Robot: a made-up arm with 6 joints. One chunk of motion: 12 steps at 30 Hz.
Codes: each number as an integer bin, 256 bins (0 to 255) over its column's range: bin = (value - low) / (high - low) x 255, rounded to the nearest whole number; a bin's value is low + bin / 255 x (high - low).
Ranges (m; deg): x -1..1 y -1..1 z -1..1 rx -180..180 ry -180..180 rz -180..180
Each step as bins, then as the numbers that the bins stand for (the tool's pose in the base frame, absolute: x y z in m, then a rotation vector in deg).
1 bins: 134 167 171 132 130 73
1 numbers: 0.0510 0.3098 0.3412 6.35 3.53 -76.94
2 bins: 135 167 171 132 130 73
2 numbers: 0.0588 0.3098 0.3412 6.35 3.53 -76.94
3 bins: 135 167 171 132 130 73
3 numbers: 0.0588 0.3098 0.3412 6.35 3.53 -76.94
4 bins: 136 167 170 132 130 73
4 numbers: 0.0667 0.3098 0.3333 6.35 3.53 -76.94
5 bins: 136 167 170 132 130 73
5 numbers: 0.0667 0.3098 0.3333 6.35 3.53 -76.94
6 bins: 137 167 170 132 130 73
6 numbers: 0.0745 0.3098 0.3333 6.35 3.53 -76.94
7 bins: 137 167 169 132 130 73
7 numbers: 0.0745 0.3098 0.3255 6.35 3.53 -76.94
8 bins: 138 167 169 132 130 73
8 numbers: 0.0824 0.3098 0.3255 6.35 3.53 -76.94
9 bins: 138 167 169 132 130 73
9 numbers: 0.0824 0.3098 0.3255 6.35 3.53 -76.94
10 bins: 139 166 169 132 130 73
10 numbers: 0.0902 0.3020 0.3255 6.35 3.53 -76.94
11 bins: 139 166 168 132 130 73
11 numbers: 0.0902 0.3020 0.3176 6.35 3.53 -76.94
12 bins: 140 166 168 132 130 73
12 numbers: 0.0980 0.3020 0.3176 6.35 3.53 -76.94
